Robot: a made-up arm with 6 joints. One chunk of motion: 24 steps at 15 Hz.
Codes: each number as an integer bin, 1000 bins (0 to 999) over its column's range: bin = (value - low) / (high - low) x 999, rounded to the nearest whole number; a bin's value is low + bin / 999 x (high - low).
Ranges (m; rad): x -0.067..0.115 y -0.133..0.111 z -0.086..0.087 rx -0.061..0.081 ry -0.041..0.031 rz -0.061..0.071
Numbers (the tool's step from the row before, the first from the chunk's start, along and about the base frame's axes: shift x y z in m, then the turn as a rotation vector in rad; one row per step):
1: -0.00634 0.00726 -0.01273 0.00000 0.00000 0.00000
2: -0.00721 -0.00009 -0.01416 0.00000 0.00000 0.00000
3: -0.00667 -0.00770 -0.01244 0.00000 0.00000 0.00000
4: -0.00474 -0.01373 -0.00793 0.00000 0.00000 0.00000
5: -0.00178 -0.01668 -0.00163 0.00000 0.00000 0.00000
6: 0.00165 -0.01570 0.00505 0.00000 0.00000 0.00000
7: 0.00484 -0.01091 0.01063 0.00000 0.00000 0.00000
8: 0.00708 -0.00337 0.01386 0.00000 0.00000 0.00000
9: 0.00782 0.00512 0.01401 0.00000 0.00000 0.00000
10: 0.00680 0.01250 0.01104 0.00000 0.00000 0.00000
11: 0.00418 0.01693 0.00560 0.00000 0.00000 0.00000
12: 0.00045 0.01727 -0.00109 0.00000 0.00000 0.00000
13: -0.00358 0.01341 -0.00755 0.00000 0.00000 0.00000
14: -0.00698 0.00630 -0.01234 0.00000 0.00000 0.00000
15: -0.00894 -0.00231 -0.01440 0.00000 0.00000 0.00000
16: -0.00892 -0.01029 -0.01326 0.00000 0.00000 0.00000
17: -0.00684 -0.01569 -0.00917 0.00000 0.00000 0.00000
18: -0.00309 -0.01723 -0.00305 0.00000 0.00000 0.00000
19: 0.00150 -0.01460 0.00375 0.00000 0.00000 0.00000
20: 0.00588 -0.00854 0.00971 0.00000 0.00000 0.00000
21: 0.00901 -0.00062 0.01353 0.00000 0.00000 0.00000
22: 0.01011 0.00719 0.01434 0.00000 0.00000 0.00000
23: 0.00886 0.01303 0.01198 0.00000 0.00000 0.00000
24: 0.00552 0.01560 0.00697 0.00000 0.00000 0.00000
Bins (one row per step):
1: 333 574 423 429 569 462
2: 328 544 415 429 569 462
3: 331 513 425 429 569 462
4: 342 488 451 429 569 462
5: 358 476 487 429 569 462
6: 377 480 526 429 569 462
7: 394 500 558 429 569 462
8: 407 531 577 429 569 462
9: 411 565 578 429 569 462
10: 405 596 560 429 569 462
11: 391 614 529 429 569 462
12: 370 615 490 429 569 462
13: 348 599 453 429 569 462
14: 329 570 425 429 569 462
15: 319 535 413 429 569 462
16: 319 502 420 429 569 462
17: 330 480 444 429 569 462
18: 351 474 479 429 569 462
19: 376 485 518 429 569 462
20: 400 510 553 429 569 462
21: 417 542 575 429 569 462
22: 423 574 579 429 569 462
23: 416 598 566 429 569 462
24: 398 608 537 429 569 462

